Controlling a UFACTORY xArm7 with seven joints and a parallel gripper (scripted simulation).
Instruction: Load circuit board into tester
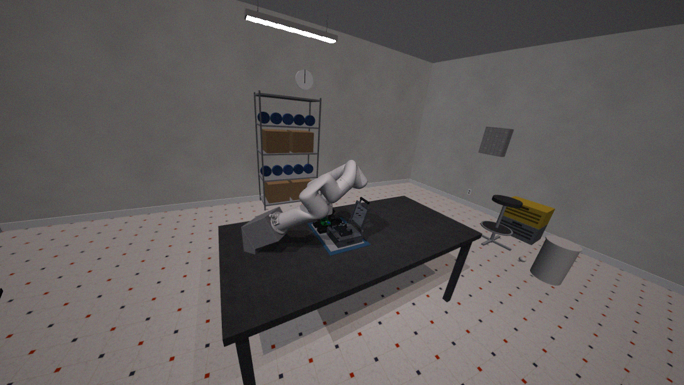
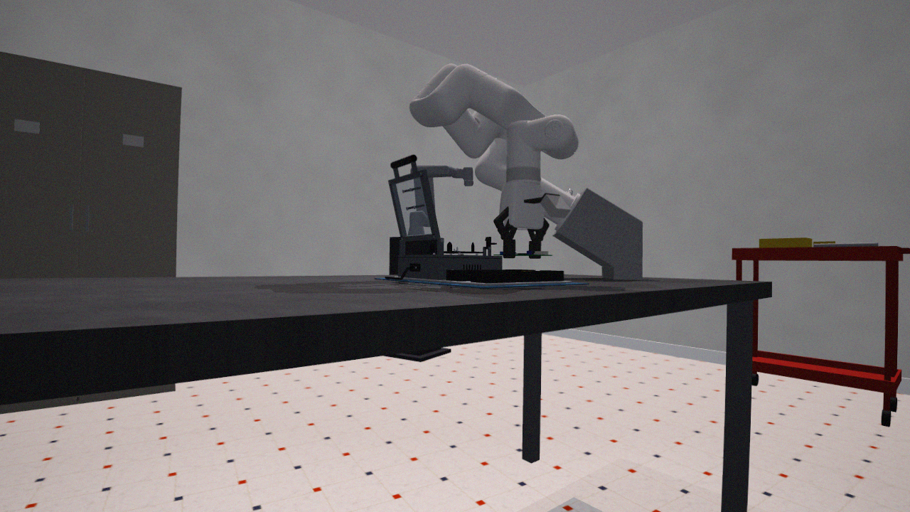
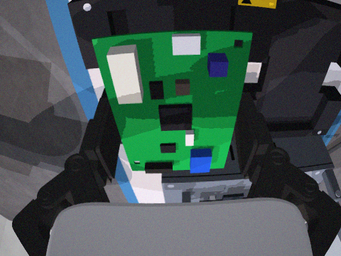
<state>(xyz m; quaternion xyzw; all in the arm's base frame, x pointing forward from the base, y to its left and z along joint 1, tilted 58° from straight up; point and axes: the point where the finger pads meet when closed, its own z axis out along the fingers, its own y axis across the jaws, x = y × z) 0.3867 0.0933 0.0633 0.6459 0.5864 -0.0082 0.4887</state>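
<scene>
The latch hook is 100 mm to the right of my hand, 40 mm behind it and 20 mm above it. Also, from my hand: tester: 160 mm to the right, 50 mm above, 30 mm ahead; then circuit board: right at my hand; then lid: 230 mm to the right, 120 mm above, 110 mm ahead.
</scene>
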